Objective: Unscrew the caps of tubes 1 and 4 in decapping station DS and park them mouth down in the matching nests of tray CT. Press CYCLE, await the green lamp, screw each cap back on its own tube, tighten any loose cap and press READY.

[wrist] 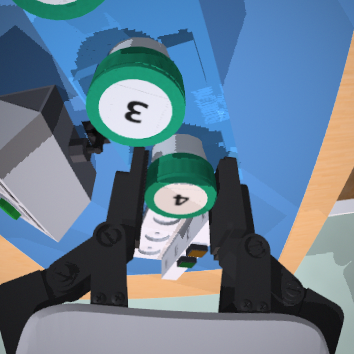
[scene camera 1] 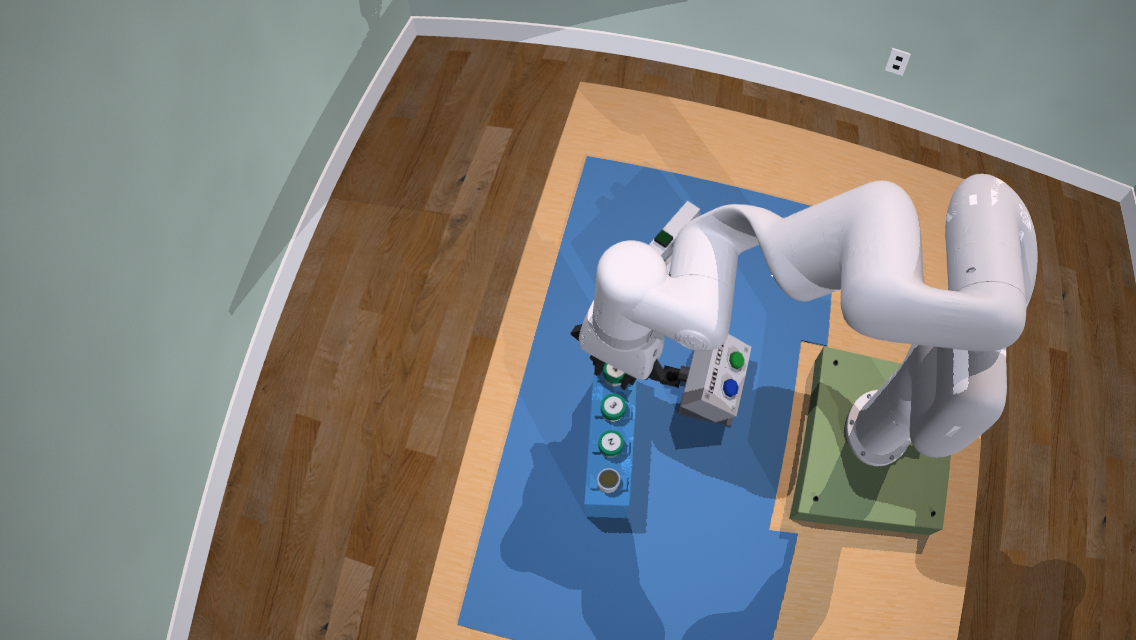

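Decapping station DS is a blue block holding the tubes in a row. Tube 1 stands uncapped at its near end, with a brownish inside. The green-rimmed cap 2 and cap 3 sit on their tubes. My gripper is shut on cap 4, one finger on each side, with tube 4 under it. Tray CT is white, with round nests, partly hidden behind cap 4. Cap 1 cannot be made out.
The grey control box carries a green button and a blue button. A black fixture stands beside it, close to the gripper. On the tray, an amber lamp and a green lamp look dark.
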